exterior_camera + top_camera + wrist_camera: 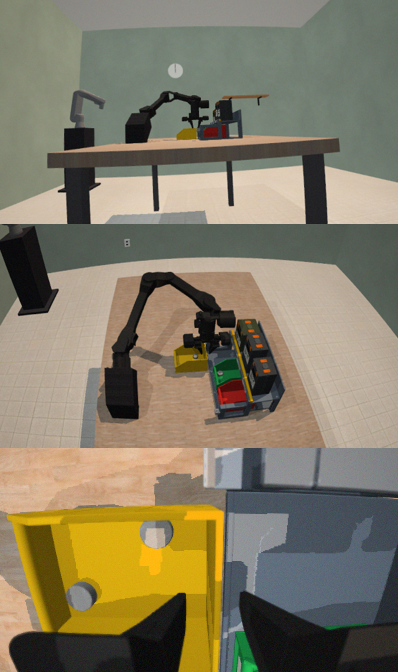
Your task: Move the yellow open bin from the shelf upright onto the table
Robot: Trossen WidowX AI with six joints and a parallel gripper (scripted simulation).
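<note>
My gripper is now 6 cm past the yellow bin and 5 cm above it. Round my hand: red bin: 22 cm to the right, 10 cm ahead, 5 cm below; yellow rail: 13 cm ahead, 11 cm to the right, 2 cm above; green bin: 11 cm to the right, 9 cm ahead, 5 cm below.
</note>
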